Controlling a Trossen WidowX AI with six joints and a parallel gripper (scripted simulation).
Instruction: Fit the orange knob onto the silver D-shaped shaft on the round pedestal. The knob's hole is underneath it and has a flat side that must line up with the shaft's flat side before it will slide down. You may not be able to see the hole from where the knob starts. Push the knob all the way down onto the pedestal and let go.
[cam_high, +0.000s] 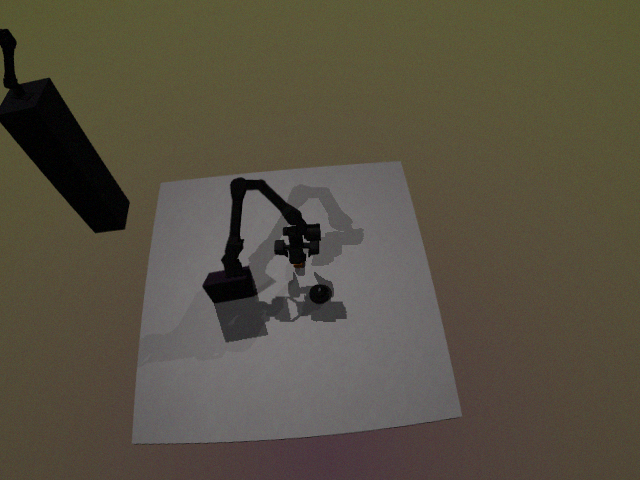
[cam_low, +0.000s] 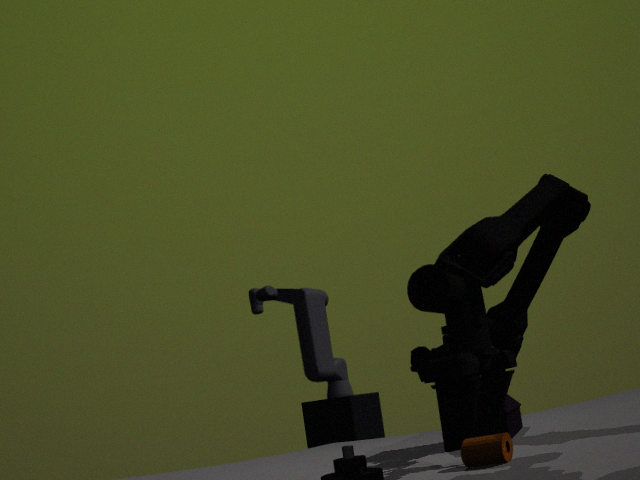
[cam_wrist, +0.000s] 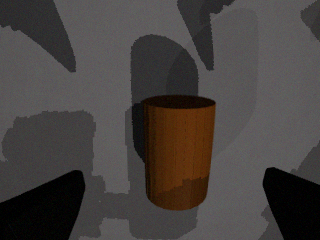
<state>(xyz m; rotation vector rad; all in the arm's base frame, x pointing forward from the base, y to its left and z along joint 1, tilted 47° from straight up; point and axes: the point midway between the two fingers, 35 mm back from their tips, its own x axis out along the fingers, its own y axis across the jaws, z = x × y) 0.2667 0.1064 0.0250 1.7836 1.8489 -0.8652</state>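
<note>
My gripper tip is 3 cm above the orange knob and 1 cm to the left of it. From my gripper tip the other things lie so: round pedestal (17 cm to the right, 7 cm ahead, 2 cm below).
</note>
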